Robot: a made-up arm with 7 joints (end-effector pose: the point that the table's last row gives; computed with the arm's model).
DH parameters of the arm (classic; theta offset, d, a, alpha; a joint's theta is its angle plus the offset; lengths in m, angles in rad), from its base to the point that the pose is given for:
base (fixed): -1.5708 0.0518 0 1.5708
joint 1: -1.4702 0 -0.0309 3.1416
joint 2: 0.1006 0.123 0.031 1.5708
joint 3: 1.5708 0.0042 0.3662 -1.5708
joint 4: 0 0.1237 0.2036 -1.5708
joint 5: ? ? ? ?
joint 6: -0.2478 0 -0.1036 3.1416
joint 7: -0.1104 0 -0.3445 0
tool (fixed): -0.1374 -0.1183 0 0
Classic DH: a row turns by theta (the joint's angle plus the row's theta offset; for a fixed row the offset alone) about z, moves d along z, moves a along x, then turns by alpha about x.
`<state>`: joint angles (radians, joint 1 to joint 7).
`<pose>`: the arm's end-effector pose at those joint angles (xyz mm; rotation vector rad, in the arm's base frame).
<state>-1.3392 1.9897 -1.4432 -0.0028 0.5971 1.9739 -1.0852</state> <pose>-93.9 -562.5 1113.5 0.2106 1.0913 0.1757</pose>
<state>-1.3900 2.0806 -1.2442 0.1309 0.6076 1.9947 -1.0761</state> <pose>104.7 -778.6 973.4 0.4608 1.2598 0.3161</pose>
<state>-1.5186 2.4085 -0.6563 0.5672 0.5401 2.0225 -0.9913</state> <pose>549.9 -1057.3 122.2 1.3088 1.7833 0.8796</pose>
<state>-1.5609 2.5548 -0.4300 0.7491 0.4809 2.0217 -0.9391</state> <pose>604.0 -939.2 -261.0 1.6608 1.9865 1.1418</pose>
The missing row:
joint 5: 0 0.1568 0.3258 -1.5708
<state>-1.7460 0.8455 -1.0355 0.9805 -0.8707 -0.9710 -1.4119</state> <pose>332.8 -112.2 509.5 -2.9052 0.0860 -0.5008</pose>
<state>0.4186 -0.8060 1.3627 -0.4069 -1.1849 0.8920 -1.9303</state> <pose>-250.1 1057.7 316.2 2.1349 -0.7269 -0.4596</pose>
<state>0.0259 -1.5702 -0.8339 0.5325 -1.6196 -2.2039 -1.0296</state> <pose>959.7 -283.1 147.1 -1.2050 0.2337 1.7399</pose>
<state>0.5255 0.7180 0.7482 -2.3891 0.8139 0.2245 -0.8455</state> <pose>517.7 -453.6 368.4 -1.6583 -1.2461 2.1574</pose>
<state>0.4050 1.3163 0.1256 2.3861 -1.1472 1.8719 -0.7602</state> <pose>-315.5 -392.5 444.9 1.5390 0.8748 0.2176</pose>
